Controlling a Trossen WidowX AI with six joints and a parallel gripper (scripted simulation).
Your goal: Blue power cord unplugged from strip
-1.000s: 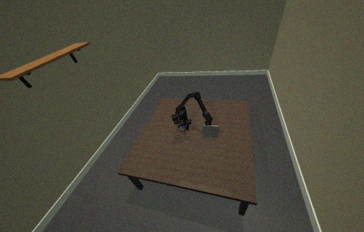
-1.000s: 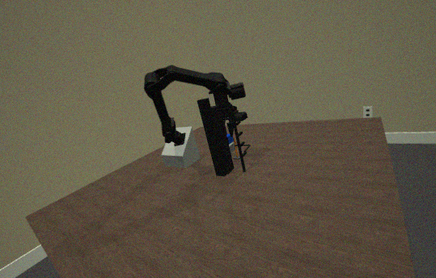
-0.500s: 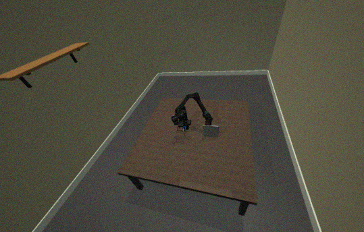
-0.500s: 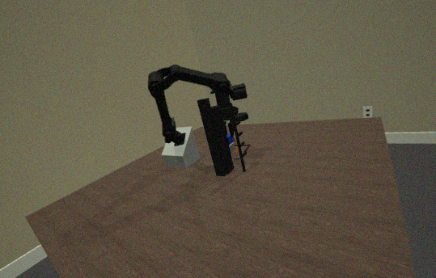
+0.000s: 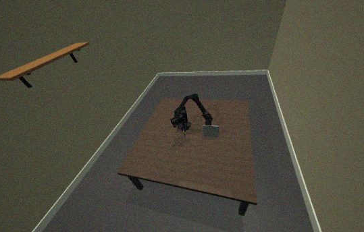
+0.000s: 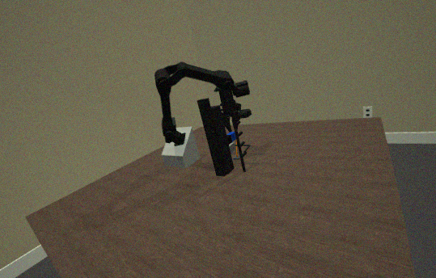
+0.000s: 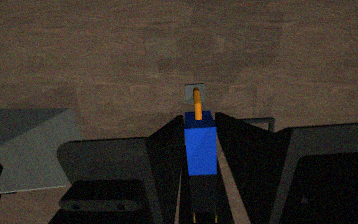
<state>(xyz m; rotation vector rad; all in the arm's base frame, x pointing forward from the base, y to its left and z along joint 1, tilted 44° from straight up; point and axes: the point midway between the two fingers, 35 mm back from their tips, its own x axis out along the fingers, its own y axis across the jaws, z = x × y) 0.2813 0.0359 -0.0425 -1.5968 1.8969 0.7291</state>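
My gripper tip is 50 mm to the left of the blue plug.
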